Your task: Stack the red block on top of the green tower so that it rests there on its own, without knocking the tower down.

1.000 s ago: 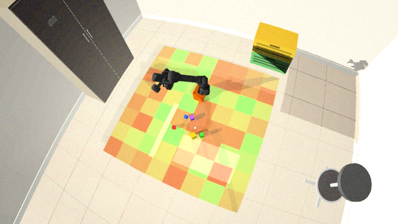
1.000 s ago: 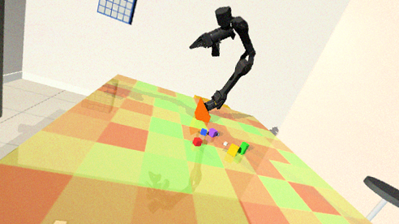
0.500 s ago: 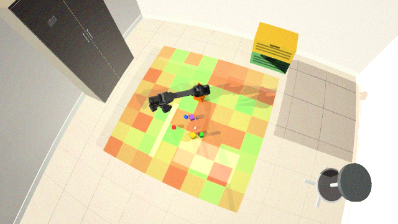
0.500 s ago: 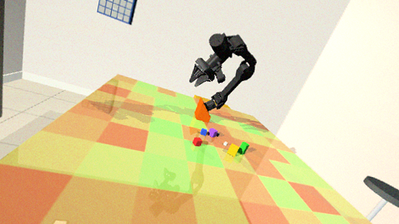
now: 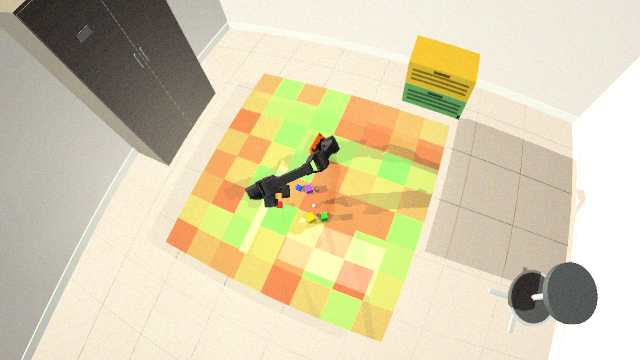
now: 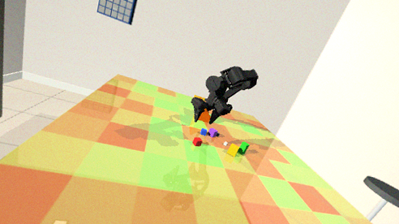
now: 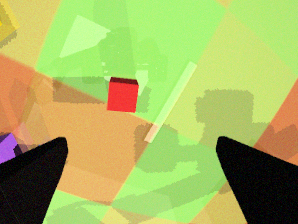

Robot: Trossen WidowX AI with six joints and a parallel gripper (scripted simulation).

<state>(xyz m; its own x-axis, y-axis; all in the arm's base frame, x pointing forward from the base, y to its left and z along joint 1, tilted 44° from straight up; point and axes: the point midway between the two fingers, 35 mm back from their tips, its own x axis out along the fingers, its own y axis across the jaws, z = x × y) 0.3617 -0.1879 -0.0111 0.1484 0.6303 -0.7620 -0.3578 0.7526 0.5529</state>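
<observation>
Now: gripper tip 10 cm above the red block and 1 cm to the right of it. Also, from my gripper tip: purple block: 14 cm to the left, 13 cm behind, 10 cm below; then yellow block: 20 cm to the left, 9 cm below, 2 cm ahead; then blue block: 12 cm behind, 10 cm below, 8 cm to the left.
</observation>
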